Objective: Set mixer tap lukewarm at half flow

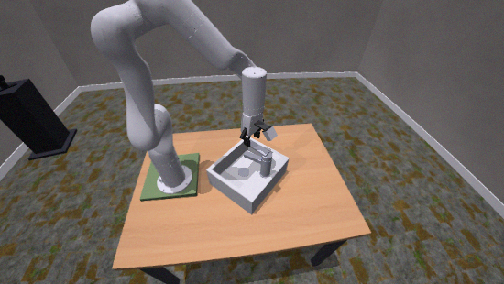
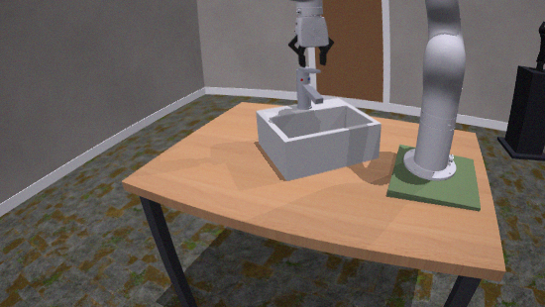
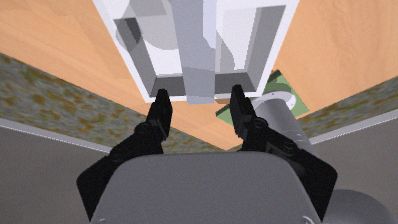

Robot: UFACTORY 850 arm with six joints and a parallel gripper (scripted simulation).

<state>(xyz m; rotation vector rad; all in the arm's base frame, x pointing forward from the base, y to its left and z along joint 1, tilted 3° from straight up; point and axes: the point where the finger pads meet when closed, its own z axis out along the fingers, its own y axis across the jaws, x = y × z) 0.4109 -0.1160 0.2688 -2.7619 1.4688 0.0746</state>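
My gripper is now 40 mm above the lever, 30 mm to the left of it and 20 mm short of it. From my hand the other things lie so: grey sink basin (270 mm below, 30 mm to the left, 20 mm behind); grey mixer tap (80 mm below, 50 mm to the right, 30 mm ahead).
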